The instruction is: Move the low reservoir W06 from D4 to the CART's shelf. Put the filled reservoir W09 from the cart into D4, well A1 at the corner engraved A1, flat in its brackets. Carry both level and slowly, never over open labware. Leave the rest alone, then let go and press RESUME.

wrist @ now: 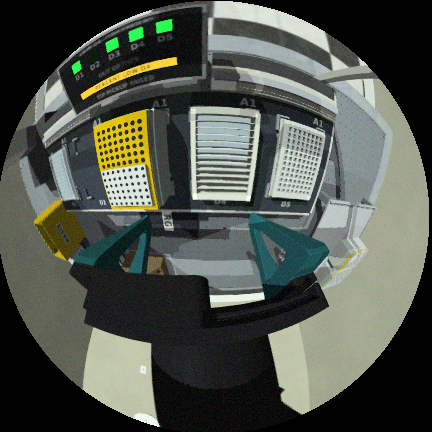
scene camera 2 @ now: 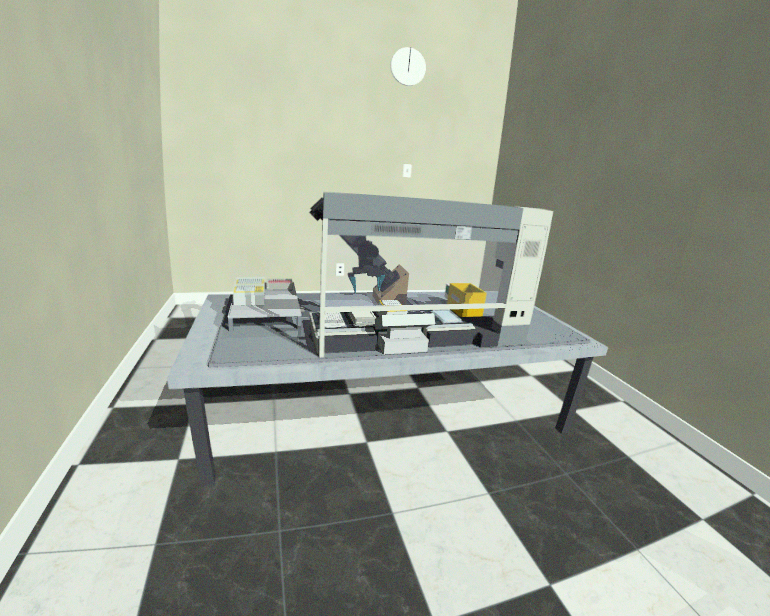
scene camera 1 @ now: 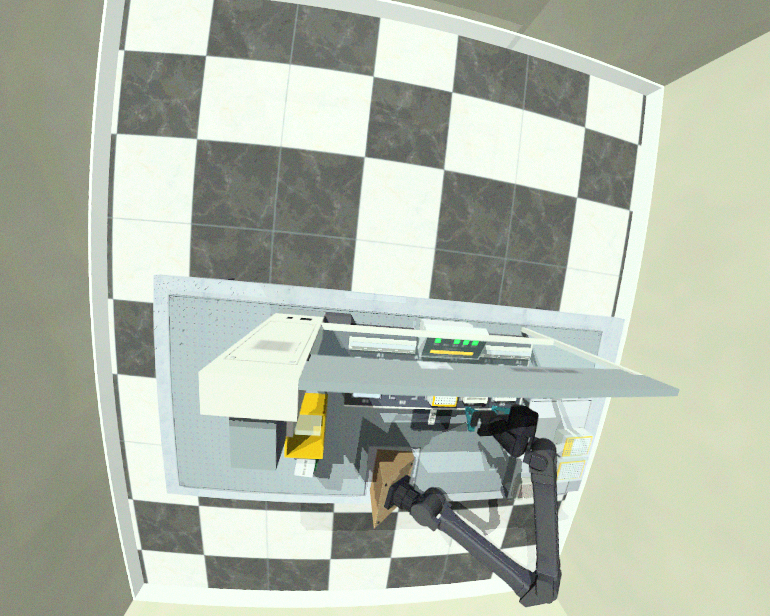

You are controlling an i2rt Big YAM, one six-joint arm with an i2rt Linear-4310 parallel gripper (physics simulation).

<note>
My gripper is open, with nothing in its grasp. Also in view: a white ribbed reservoir. I also see a yellow bin and a cart shelf.
My gripper also shows in the wrist view.
</note>
